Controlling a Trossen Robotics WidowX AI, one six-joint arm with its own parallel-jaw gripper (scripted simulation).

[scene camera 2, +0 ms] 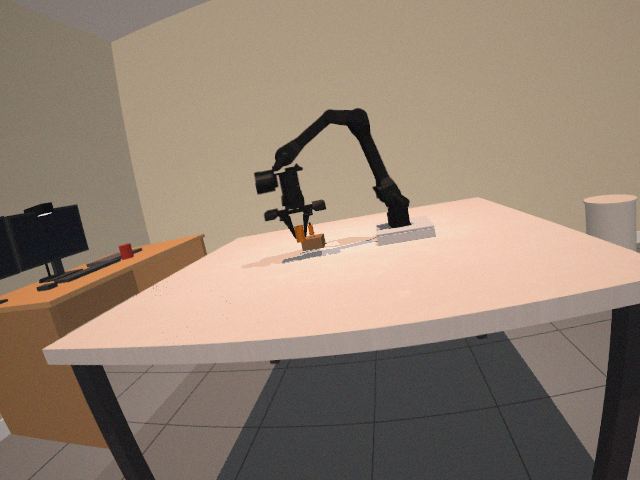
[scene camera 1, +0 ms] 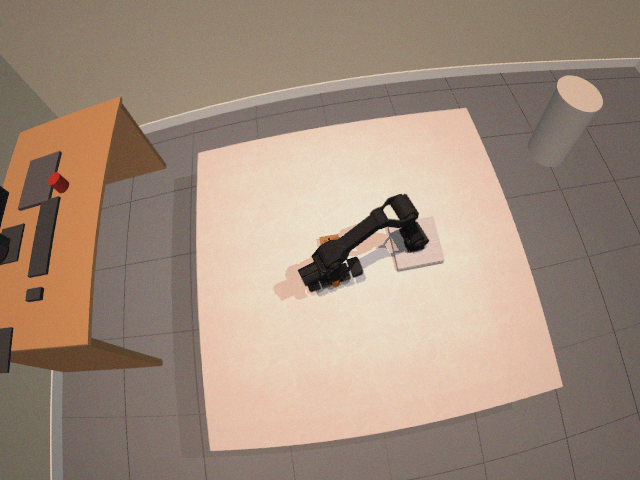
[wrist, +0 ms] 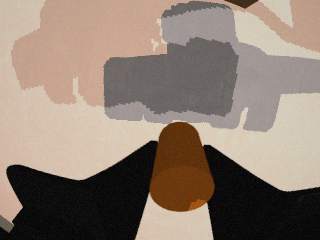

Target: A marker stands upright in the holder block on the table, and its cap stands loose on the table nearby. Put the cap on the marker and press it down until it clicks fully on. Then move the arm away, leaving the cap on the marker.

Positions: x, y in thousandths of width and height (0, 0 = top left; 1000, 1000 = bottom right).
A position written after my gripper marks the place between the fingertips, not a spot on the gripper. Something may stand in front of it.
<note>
My gripper (scene camera 2: 470, 495) holds an orange cap (wrist: 567, 756).
My gripper shows as well in the wrist view (wrist: 561, 623).
</note>
